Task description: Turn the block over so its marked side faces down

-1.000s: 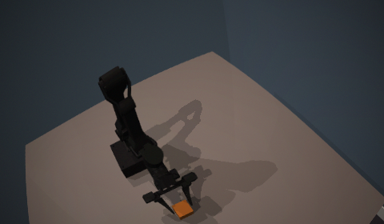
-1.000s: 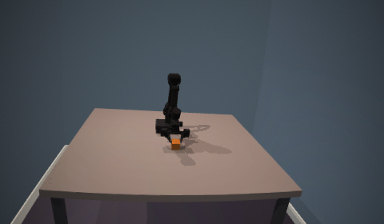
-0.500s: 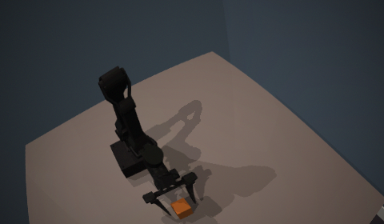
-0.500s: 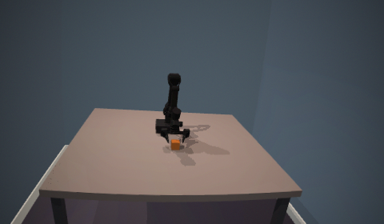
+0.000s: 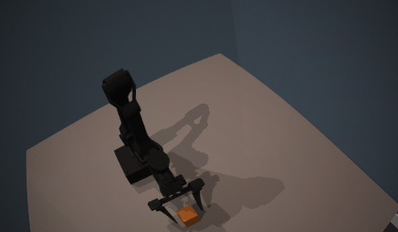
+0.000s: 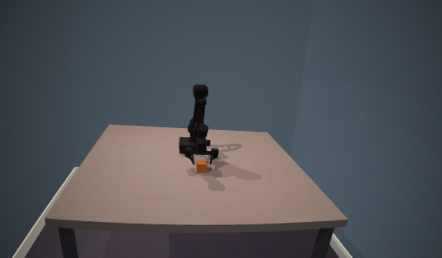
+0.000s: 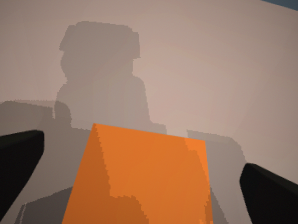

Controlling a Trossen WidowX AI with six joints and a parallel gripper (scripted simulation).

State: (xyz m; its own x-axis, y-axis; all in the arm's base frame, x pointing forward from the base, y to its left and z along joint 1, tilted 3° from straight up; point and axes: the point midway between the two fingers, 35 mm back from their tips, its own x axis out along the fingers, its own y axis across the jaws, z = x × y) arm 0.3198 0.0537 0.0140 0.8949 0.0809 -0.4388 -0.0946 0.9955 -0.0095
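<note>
Now: gripper tip 30 mm past the orange block and 20 mm above it.
</note>
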